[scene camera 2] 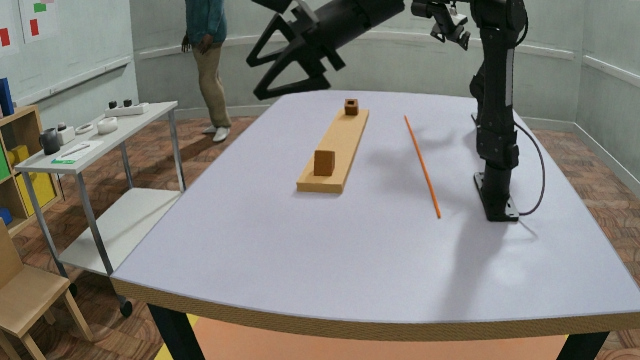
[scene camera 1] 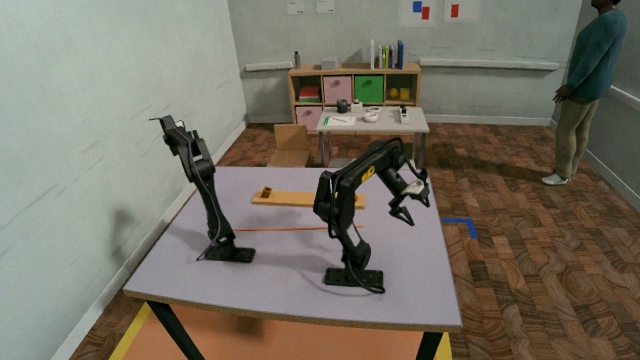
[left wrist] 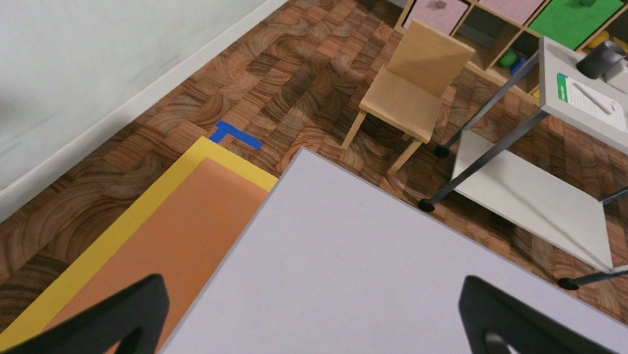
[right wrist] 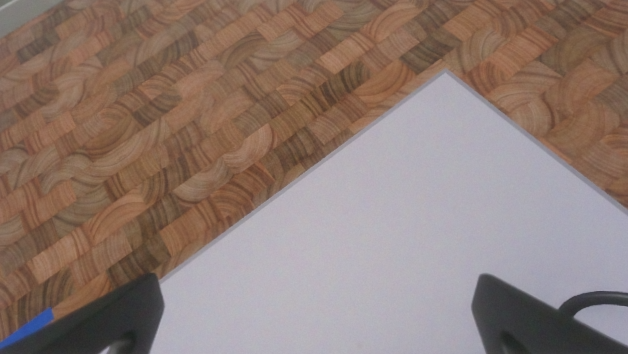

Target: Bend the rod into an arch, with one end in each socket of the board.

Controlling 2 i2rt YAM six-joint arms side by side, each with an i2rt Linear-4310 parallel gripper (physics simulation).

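Frame: origin at the left arm's base, x ahead, y left, z up, level; centimetres.
Seen in the pictures: left gripper, between the fingertips: [scene camera 2: 251, 78] [left wrist: 313, 289]; right gripper, between the fingertips: [scene camera 2: 455, 45] [scene camera 1: 421, 216] [right wrist: 316, 288]; left arm's base, origin of its link: [scene camera 2: 494, 196] [scene camera 1: 229, 254]; right arm's base, origin of its link: [scene camera 1: 354, 278].
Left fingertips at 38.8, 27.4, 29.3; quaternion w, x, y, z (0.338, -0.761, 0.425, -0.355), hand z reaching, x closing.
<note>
Pixels of each thing's middle, then the offset from my left fingertips to it, as dx, dy, dz. "spot": a spot on its surface instead. Level surfaces: height alone.
- tan board, middle of its body: [scene camera 2: 340, 132] [scene camera 1: 307, 195] -3.1, -53.6, -25.9
- brown block socket, a spot on its surface: [scene camera 2: 324, 163] spot: -2.5, -32.0, -25.0
- grey-lilac table, height of its surface: dz -29.3
An orange rod [scene camera 1: 300, 229] [scene camera 2: 424, 167] lies straight on the table between the board and the arm bases. The tan board [scene camera 1: 295, 199] [scene camera 2: 345, 142] lies flat, roughly alongside it. One brown block socket [scene camera 1: 266, 192] [scene camera 2: 324, 163] stands near one board end and another socket [scene camera 2: 351, 107] near the other; in scene camera 1 the right arm partly hides the board. My left gripper [scene camera 2: 253, 79] [left wrist: 313, 289] is open, empty and raised high above the table. My right gripper [scene camera 1: 420, 214] [scene camera 2: 454, 42] [right wrist: 316, 288] is open, empty and raised near the table's right side. Neither touches the rod.
The grey-lilac table [scene camera 1: 400, 305] [scene camera 2: 250, 270] carries both arms. A small white table [scene camera 1: 387, 125] [scene camera 2: 150, 112] with small items and a wooden chair [scene camera 1: 291, 137] [left wrist: 420, 85] stand beyond its far edge. A person [scene camera 1: 590, 85] [scene camera 2: 212, 65] stands on the floor away from the table.
</note>
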